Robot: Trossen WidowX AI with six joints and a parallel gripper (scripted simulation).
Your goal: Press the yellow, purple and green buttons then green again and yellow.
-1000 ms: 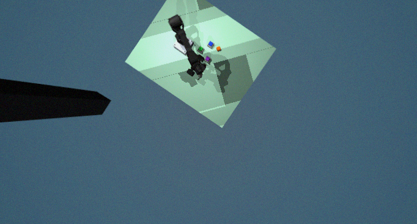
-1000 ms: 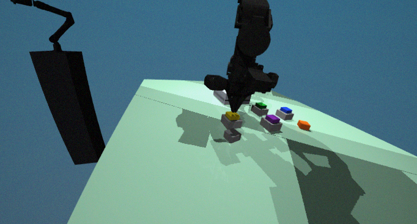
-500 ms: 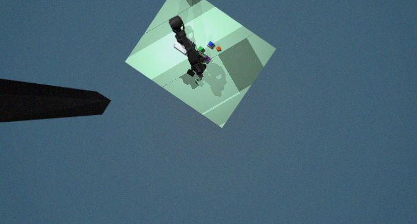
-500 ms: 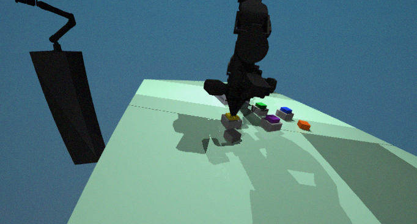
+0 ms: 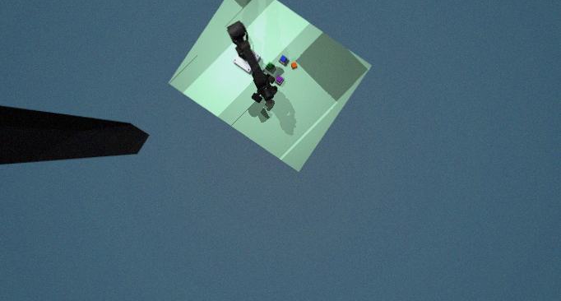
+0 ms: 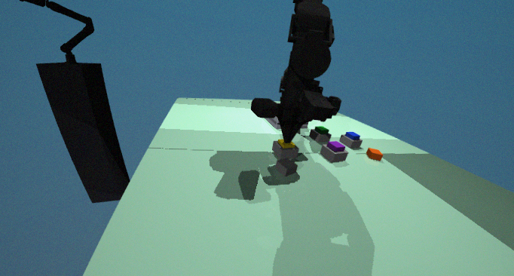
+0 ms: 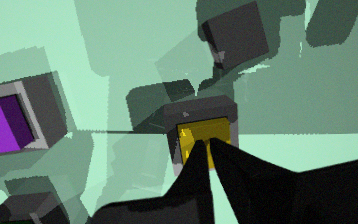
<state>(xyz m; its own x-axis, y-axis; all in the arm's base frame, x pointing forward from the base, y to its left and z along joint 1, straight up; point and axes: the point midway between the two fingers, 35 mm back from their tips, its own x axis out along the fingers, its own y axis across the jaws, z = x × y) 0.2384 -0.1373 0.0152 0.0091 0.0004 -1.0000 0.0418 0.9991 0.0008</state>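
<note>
The yellow button lies 10 mm below my gripper tip. Round my gripper tip: purple button: 40 mm ahead, 130 mm to the left; then grey block: 60 mm ahead, 30 mm to the right, 20 mm below; then green button: 60 mm behind, 170 mm to the left.
</note>
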